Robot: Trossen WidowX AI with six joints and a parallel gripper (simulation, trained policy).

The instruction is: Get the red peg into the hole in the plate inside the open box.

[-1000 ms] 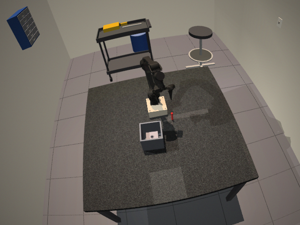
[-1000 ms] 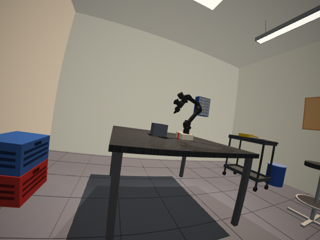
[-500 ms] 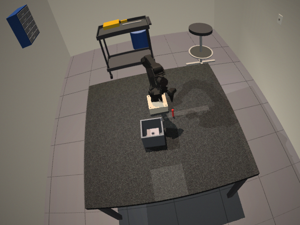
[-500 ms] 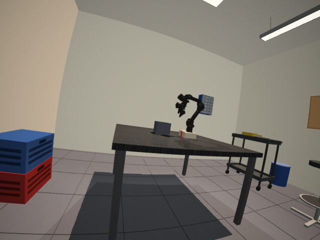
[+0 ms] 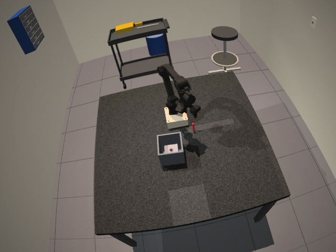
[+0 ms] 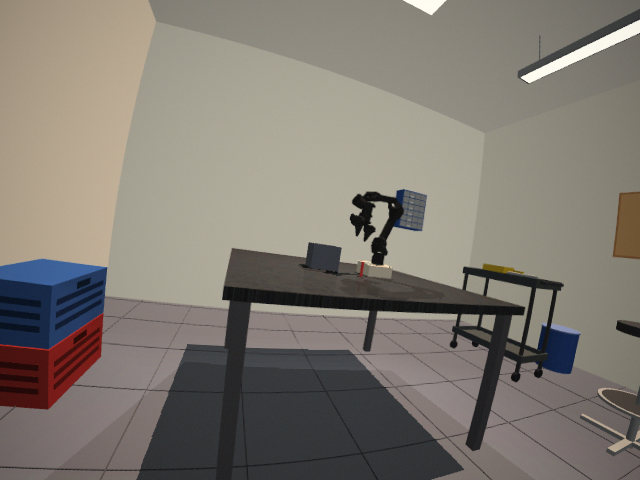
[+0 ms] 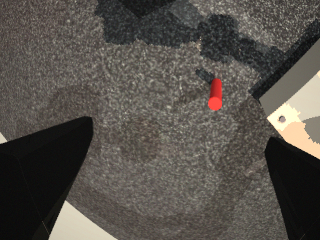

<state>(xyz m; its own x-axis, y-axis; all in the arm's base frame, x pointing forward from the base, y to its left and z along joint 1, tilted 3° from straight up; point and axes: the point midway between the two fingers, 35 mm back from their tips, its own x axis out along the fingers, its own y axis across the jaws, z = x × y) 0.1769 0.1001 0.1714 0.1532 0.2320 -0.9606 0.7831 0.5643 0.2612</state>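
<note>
My gripper tip is now 3 cm past the red peg, 1 cm to the right of it and 16 cm above it. Round my gripper tip: plate 15 cm ahead, 16 cm to the right, 15 cm below.
</note>
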